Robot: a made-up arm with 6 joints. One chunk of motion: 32 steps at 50 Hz.
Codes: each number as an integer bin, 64 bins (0 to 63) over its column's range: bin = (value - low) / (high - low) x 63, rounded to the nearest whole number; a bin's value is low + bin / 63 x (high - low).
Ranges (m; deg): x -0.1..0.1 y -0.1..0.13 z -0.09..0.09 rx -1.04..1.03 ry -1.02..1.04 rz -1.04..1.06
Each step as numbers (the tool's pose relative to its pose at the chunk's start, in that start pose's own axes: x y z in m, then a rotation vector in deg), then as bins.
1 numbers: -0.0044 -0.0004 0.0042 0.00 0.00 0.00
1 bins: 30 27 33 32 31 31
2 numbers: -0.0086 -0.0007 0.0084 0.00 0.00 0.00
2 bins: 29 27 34 32 31 31
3 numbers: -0.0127 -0.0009 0.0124 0.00 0.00 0.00
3 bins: 27 27 36 32 31 31
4 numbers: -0.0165 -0.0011 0.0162 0.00 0.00 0.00
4 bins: 26 27 37 32 31 31
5 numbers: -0.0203 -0.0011 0.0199 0.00 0.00 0.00
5 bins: 25 27 38 32 31 31
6 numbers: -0.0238 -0.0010 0.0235 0.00 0.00 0.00
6 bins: 24 27 40 32 31 31
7 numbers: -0.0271 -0.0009 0.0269 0.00 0.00 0.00
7 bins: 23 27 41 32 31 31
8 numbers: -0.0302 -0.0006 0.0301 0.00 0.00 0.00
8 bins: 22 27 42 32 31 31
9 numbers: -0.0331 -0.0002 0.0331 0.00 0.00 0.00
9 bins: 21 27 43 32 31 31
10 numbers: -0.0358 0.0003 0.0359 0.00 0.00 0.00
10 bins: 20 27 44 32 31 31
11 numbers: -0.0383 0.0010 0.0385 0.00 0.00 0.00
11 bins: 19 28 45 32 31 31
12 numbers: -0.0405 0.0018 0.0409 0.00 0.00 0.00
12 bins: 19 28 46 32 31 31
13 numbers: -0.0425 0.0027 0.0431 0.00 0.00 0.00
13 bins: 18 28 47 32 31 31
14 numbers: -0.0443 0.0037 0.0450 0.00 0.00 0.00
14 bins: 18 28 47 32 31 31
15 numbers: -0.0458 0.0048 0.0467 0.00 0.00 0.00
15 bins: 17 29 48 32 31 31
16 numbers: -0.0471 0.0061 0.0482 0.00 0.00 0.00
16 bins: 17 29 48 32 31 31
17 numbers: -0.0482 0.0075 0.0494 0.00 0.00 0.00
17 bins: 16 29 49 32 31 31
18 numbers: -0.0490 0.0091 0.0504 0.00 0.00 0.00
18 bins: 16 30 49 32 31 31
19 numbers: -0.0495 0.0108 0.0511 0.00 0.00 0.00
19 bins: 16 30 49 32 31 31
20 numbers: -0.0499 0.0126 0.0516 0.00 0.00 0.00
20 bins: 16 31 50 32 31 31
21 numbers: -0.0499 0.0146 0.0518 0.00 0.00 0.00
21 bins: 16 31 50 32 31 31
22 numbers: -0.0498 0.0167 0.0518 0.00 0.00 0.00
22 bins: 16 32 50 32 31 31
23 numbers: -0.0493 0.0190 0.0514 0.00 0.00 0.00
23 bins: 16 33 49 32 31 31
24 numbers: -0.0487 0.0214 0.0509 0.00 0.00 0.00
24 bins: 16 33 49 32 31 31
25 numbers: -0.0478 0.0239 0.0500 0.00 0.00 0.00
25 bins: 16 34 49 32 31 31
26 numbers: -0.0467 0.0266 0.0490 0.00 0.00 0.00
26 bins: 17 35 49 32 31 31
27 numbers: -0.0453 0.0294 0.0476 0.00 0.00 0.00
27 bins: 17 35 48 32 31 31
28 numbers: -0.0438 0.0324 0.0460 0.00 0.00 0.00
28 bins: 18 36 48 32 31 31
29 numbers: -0.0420 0.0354 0.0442 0.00 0.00 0.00
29 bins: 18 37 47 32 31 31
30 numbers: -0.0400 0.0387 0.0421 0.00 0.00 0.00
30 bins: 19 38 46 32 31 31
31 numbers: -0.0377 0.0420 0.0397 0.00 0.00 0.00
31 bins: 20 39 45 32 31 31
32 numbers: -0.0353 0.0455 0.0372 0.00 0.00 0.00
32 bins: 20 40 45 32 31 31
